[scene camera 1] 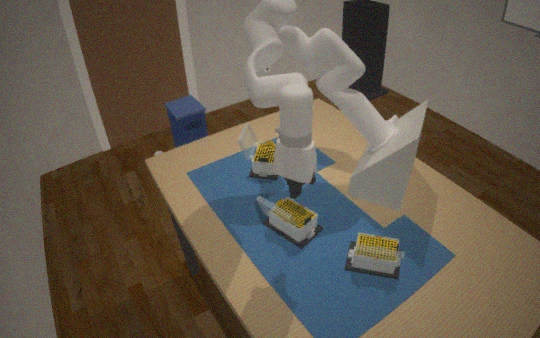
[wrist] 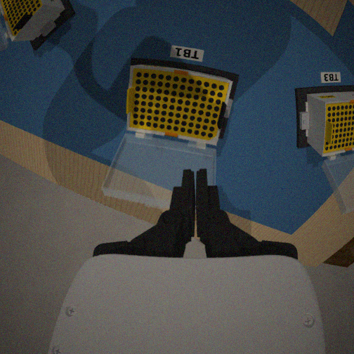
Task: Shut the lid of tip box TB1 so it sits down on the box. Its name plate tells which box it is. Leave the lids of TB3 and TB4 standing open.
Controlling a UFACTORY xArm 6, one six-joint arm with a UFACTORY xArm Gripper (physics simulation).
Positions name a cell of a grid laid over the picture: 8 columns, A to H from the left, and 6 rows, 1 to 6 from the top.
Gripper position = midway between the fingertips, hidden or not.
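Observation:
Visible: a blue mat (scene camera 1: E6) (wrist: B2); a clear lid (wrist: D3); a clear lid (scene camera 1: F5); my gripper (scene camera 1: E4).

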